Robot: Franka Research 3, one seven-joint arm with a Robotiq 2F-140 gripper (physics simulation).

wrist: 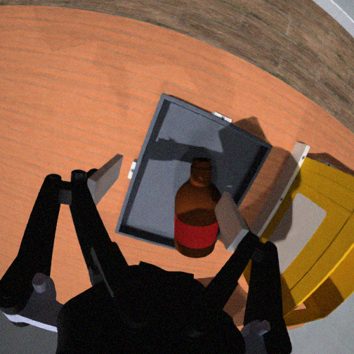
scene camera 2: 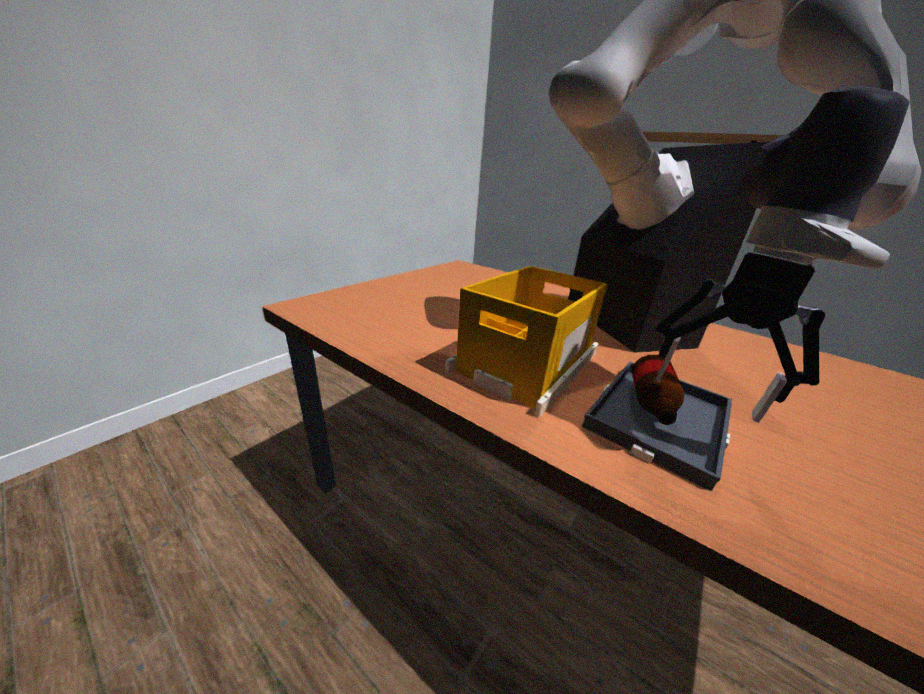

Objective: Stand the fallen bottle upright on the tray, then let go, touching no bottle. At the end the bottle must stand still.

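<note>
The brown bottle [scene camera 2: 658,389] [wrist: 196,232] with a red label lies on its side over the grey tray [scene camera 2: 702,418] [wrist: 195,120]. Its neck points across the tray, towards the table's near edge in the scene view, and its base overlaps the tray's rim in the wrist view. My gripper [scene camera 2: 717,379] [wrist: 171,184] is open and empty, above the tray's base-side end. In the wrist view one finger pad is right beside the bottle's label, overlapping its outline; whether it touches is unclear. The other pad is well off to the left, outside the tray.
A yellow crate [scene camera 2: 504,360] [wrist: 332,240] stands beside the tray, with pale rails [scene camera 2: 567,379] [wrist: 285,190] along its foot. It is close to the finger on the bottle's side. The wooden table's edge [scene camera 2: 507,446] runs past tray and crate.
</note>
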